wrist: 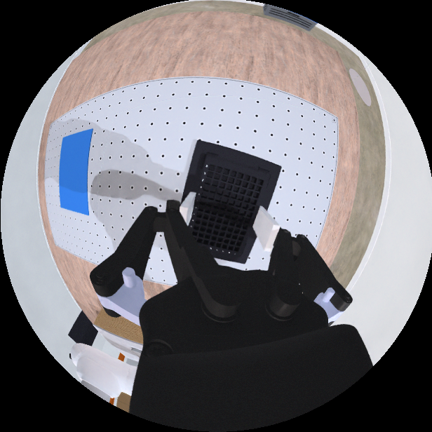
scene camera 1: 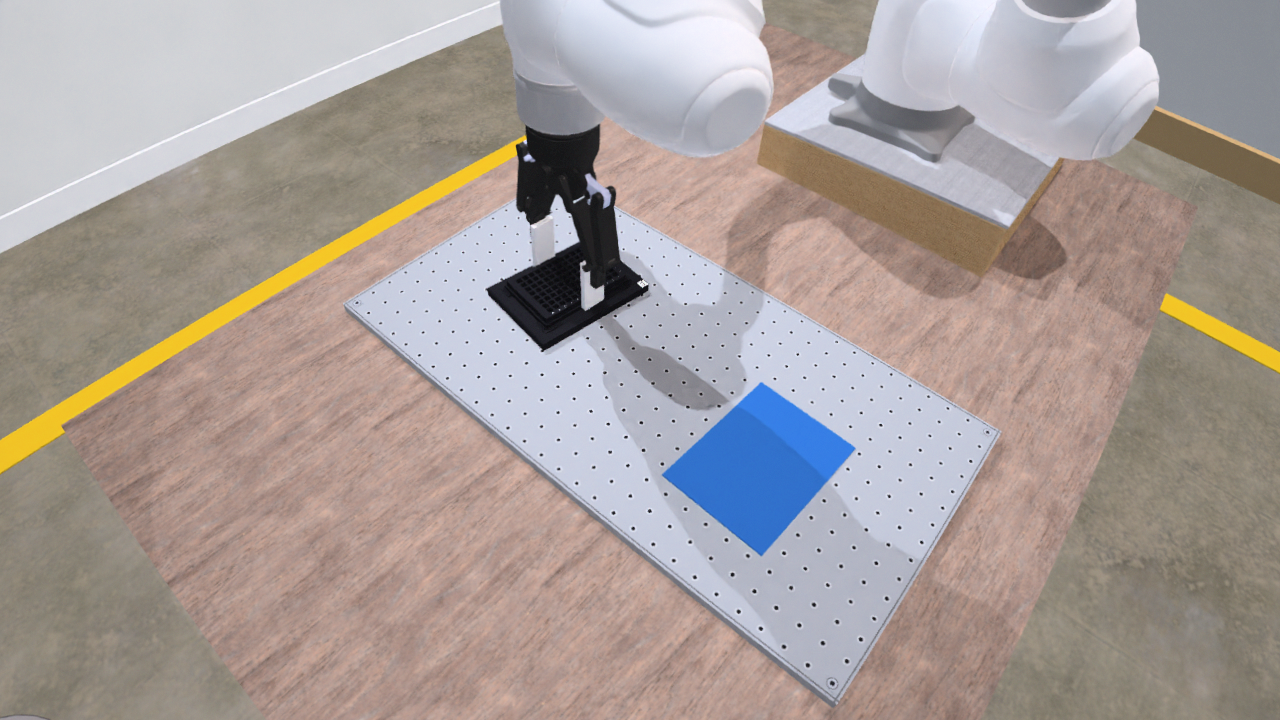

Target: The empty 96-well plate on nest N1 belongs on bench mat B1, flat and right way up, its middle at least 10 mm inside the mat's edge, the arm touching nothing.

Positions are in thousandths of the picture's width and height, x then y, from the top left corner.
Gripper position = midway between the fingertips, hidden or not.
Note:
In view: my gripper (scene camera 1: 443, 394), a black 96-well plate (scene camera 1: 431, 405), a black nest N1 (scene camera 1: 453, 445) and a blue bench mat B1 (scene camera 1: 594, 647).
The black 96-well plate is seen too in the wrist view (wrist: 527, 462). My gripper is seen too in the wrist view (wrist: 520, 485). The black nest N1 also shows in the wrist view (wrist: 450, 402).

